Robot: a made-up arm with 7 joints. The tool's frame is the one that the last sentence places.
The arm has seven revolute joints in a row. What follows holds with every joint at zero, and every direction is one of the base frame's.
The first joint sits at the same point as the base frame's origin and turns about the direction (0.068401, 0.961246, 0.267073), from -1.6 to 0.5 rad.
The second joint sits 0.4 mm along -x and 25.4 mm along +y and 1.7 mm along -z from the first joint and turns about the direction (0.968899, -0.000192, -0.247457), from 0 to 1.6 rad.
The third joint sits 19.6 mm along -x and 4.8 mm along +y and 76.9 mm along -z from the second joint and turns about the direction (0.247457, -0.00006, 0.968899), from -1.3 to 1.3 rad.
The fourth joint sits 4.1 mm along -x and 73.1 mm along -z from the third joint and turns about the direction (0.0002, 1, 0.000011), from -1.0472 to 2.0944 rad.
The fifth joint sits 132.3 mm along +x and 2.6 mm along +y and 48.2 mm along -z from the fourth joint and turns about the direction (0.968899, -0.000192, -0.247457), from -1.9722 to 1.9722 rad.
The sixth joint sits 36.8 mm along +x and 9.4 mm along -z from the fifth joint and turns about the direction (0.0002, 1, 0.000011), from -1.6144 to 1.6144 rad.
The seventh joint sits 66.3 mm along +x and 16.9 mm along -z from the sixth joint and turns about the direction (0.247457, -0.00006, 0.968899), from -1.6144 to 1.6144 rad.
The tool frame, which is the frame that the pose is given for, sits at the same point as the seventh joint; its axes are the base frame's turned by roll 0, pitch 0.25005 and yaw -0.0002 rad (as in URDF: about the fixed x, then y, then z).
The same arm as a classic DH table. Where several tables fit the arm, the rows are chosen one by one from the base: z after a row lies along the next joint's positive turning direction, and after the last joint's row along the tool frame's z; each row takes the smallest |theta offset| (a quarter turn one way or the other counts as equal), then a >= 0, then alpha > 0; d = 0 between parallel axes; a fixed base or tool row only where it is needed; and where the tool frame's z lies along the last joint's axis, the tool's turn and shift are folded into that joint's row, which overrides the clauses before.
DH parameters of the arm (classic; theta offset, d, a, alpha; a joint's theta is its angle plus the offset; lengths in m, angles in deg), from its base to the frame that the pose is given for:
base (fixed): -4.07 0 0 -74.51
joint 1: -75.12 0.0239 -0.0087 -90
joint 2: 74 0.0001 -0.0048 90
joint 3: 90 -0.1512 0.0141 -90
joint 4: 90 0.0026 0.014 90
joint 5: 0 0.1781 0 -90
joint 6: -90 0 0.0684 90
joint 7: 0 0 0 0
Joint limits (deg, base to tool): -91.67..28.65 0..91.67 -74.48..74.48 -60..120 -113..113 -92.5..92.5 -92.5..92.5

